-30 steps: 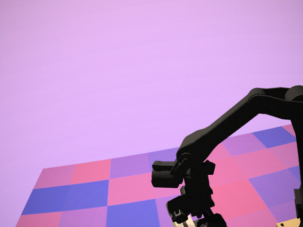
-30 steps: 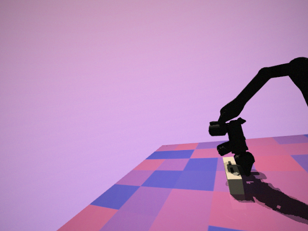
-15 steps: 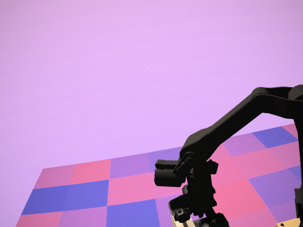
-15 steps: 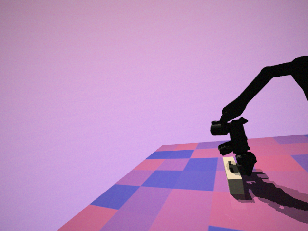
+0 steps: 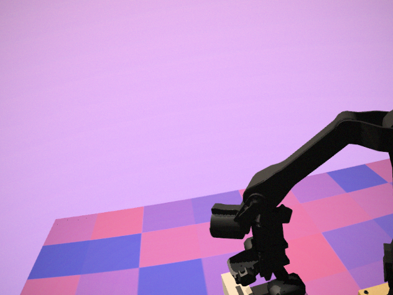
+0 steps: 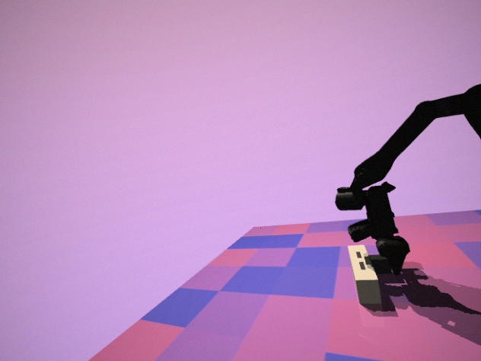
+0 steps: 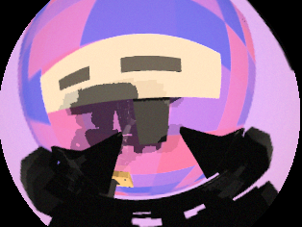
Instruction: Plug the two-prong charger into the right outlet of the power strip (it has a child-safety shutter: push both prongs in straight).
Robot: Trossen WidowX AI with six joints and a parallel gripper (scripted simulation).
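The charger is 4 cm ahead of my gripper tip, 1 cm to the left of it and 1 cm above it.
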